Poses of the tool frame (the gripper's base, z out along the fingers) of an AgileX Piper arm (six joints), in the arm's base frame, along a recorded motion.
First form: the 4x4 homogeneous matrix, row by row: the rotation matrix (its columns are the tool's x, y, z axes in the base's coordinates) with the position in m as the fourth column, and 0 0 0 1 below. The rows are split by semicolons.
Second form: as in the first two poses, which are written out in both.
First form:
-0.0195 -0.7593 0.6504 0.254; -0.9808 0.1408 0.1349 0.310; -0.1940 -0.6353 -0.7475 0.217; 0 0 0 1
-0.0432 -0.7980 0.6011 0.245; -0.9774 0.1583 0.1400 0.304; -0.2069 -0.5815 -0.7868 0.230; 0 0 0 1
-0.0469 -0.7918 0.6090 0.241; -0.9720 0.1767 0.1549 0.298; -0.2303 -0.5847 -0.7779 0.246; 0 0 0 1
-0.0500 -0.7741 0.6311 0.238; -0.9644 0.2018 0.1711 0.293; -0.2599 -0.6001 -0.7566 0.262; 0 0 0 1
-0.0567 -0.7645 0.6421 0.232; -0.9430 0.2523 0.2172 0.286; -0.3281 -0.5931 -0.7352 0.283; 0 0 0 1
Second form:
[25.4 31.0 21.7], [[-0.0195 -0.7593 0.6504], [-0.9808 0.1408 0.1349], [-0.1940 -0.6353 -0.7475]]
[24.5 30.4 23.0], [[-0.0432 -0.7980 0.6011], [-0.9774 0.1583 0.1400], [-0.2069 -0.5815 -0.7868]]
[24.1 29.8 24.6], [[-0.0469 -0.7918 0.6090], [-0.9720 0.1767 0.1549], [-0.2303 -0.5847 -0.7779]]
[23.8 29.3 26.2], [[-0.0500 -0.7741 0.6311], [-0.9644 0.2018 0.1711], [-0.2599 -0.6001 -0.7566]]
[23.2 28.6 28.3], [[-0.0567 -0.7645 0.6421], [-0.9430 0.2523 0.2172], [-0.3281 -0.5931 -0.7352]]

